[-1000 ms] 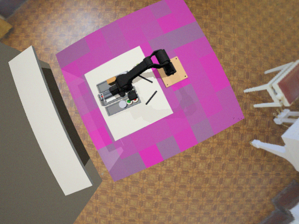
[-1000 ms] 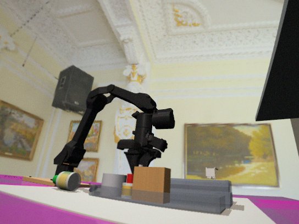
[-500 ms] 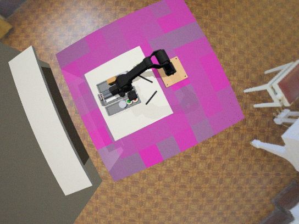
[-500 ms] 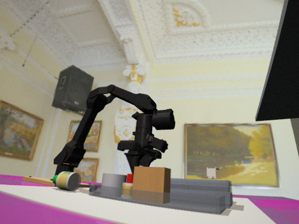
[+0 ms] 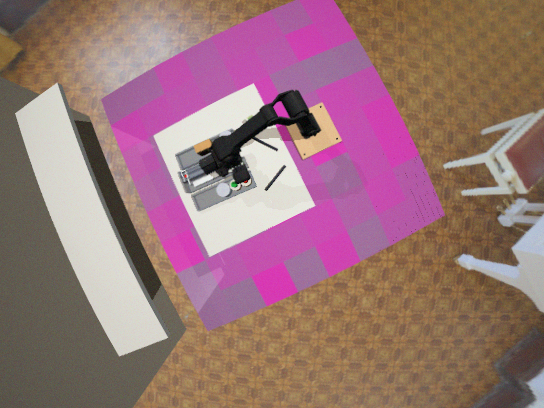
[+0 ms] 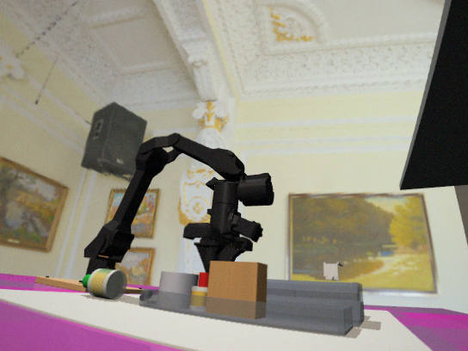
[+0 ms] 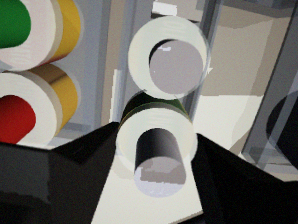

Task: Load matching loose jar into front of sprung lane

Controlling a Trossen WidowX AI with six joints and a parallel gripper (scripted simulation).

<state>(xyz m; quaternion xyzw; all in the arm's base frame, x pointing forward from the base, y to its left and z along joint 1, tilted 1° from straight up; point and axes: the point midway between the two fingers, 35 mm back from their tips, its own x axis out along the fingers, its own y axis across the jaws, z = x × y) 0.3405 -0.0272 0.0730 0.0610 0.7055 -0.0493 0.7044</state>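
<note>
My gripper tip is now 140 mm short of the grey shelf unit, 50 mm to the left of it and 30 mm above it. Also, from my gripper tip: tan box: 90 mm ahead, 140 mm to the right, 10 mm below.
</note>
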